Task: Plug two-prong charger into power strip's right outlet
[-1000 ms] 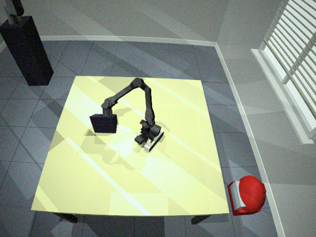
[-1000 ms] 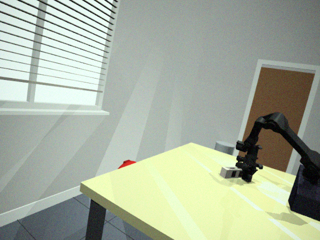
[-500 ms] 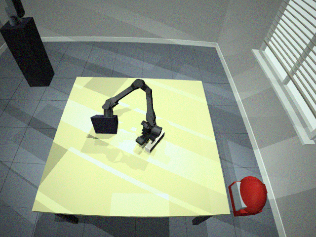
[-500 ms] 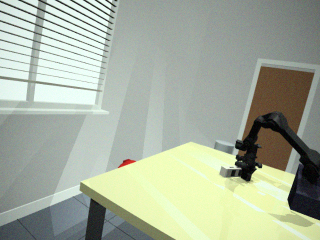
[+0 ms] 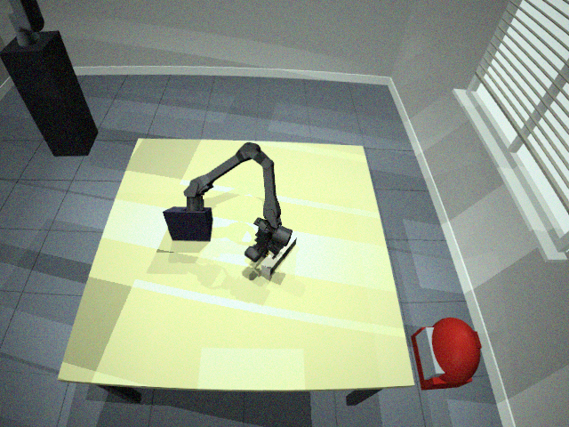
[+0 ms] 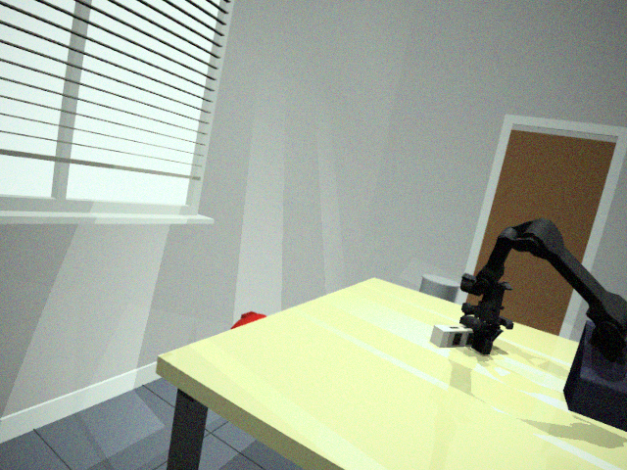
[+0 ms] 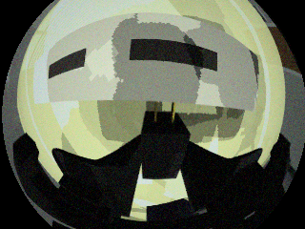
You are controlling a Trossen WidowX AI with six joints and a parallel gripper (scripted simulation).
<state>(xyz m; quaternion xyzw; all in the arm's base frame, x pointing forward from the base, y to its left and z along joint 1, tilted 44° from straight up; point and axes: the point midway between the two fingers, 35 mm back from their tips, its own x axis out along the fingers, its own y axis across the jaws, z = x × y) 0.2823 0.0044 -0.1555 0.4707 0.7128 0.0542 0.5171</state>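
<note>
The charger lies 1 cm to the right of my gripper tip, 1 cm ahead of it and 1 cm above it.
</note>
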